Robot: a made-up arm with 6 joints.
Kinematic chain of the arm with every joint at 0, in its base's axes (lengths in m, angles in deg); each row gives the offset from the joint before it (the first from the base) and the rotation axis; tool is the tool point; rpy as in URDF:
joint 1: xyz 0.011 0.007 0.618 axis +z
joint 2: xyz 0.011 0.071 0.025 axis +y
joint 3: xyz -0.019 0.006 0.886 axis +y
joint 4: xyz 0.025 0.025 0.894 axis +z
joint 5: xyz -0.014 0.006 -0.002 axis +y
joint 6: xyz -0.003 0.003 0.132 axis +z
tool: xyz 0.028 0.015 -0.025 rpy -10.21 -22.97 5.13
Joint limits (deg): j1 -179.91..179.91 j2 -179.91..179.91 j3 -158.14..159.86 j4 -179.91..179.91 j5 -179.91..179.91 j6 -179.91..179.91
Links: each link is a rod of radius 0.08 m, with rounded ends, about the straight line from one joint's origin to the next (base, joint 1, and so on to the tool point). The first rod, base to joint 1, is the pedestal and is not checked.
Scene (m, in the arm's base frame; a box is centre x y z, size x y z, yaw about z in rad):
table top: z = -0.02
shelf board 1: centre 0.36 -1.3 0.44 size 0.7 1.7 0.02 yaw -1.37
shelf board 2: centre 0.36 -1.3 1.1 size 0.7 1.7 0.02 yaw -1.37
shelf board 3: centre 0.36 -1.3 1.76 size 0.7 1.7 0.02 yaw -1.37
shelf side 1: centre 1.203 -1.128 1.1 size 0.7 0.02 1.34 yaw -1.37
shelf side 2: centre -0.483 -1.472 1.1 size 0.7 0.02 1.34 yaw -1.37
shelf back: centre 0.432 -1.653 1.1 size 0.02 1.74 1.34 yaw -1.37
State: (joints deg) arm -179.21 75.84 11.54 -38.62 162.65 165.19
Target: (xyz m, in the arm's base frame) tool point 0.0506 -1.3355 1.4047
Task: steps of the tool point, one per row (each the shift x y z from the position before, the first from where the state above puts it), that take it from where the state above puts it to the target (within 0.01 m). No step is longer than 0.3 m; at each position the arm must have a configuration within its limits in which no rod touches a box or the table.
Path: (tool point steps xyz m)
1: 0.0893 0.0016 0.2653
2: 0.1395 0.0019 0.2394
3: 0.1821 0.0012 0.2027
4: 0.1225 -0.2582 -0.0003
5: 0.1776 -0.2060 -0.0102
6: 0.2141 -0.1426 -0.0200
7: 0.2297 -0.0738 -0.0304
8: 0.2246 -0.0064 -0.0405
9: 0.2007 0.0533 -0.0507
10: 0.0061 -0.1683 0.0428
11: 0.0235 -0.1636 0.0136
12: 0.0404 -0.1522 -0.0149
13: 0.0558 -0.1345 -0.0416

